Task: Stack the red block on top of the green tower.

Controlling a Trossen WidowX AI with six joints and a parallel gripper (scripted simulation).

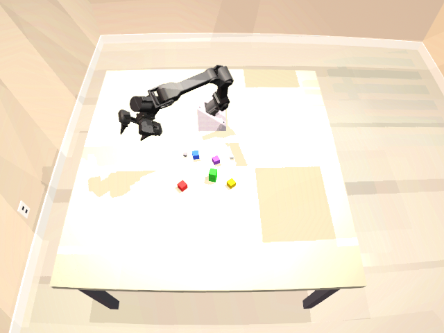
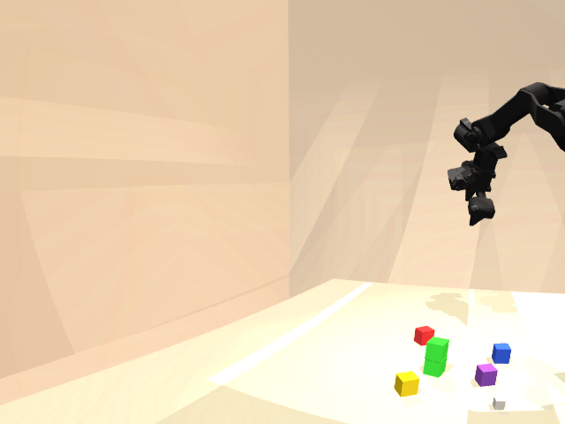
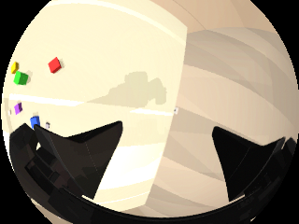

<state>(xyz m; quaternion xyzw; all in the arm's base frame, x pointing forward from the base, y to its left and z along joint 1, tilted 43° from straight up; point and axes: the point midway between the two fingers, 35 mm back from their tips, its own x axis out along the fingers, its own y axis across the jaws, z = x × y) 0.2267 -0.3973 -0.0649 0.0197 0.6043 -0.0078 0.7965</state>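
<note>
My gripper tip is now 10 cm short of the red block, 18 cm to the right of it and 27 cm above it. Round my gripper tip: purple cube: 2 cm behind, 35 cm to the left, 27 cm below; then yellow cube: 12 cm ahead, 40 cm to the left, 27 cm below; then blue cube: 6 cm behind, 26 cm to the left, 27 cm below.
</note>
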